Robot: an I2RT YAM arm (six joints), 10 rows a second.
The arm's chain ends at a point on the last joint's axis. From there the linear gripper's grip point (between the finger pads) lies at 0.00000 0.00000 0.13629 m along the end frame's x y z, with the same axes.
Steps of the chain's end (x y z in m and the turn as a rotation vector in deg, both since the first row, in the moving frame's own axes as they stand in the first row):
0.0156, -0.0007, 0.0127, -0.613, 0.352, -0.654
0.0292, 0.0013, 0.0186, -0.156, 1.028, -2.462
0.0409, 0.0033, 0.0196, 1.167, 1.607, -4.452
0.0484, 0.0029, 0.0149, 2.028, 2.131, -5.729
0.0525, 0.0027, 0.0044, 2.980, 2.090, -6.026
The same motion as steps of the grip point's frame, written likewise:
0.0164, 0.0008, 0.0127, -0.613, 0.352, -0.654
0.0317, 0.0016, 0.0186, -0.156, 1.028, -2.462
0.0446, 0.0004, 0.0195, 1.167, 1.607, -4.452
0.0532, -0.0022, 0.0147, 2.028, 2.131, -5.729
0.0571, -0.0046, 0.0041, 2.980, 2.090, -6.026

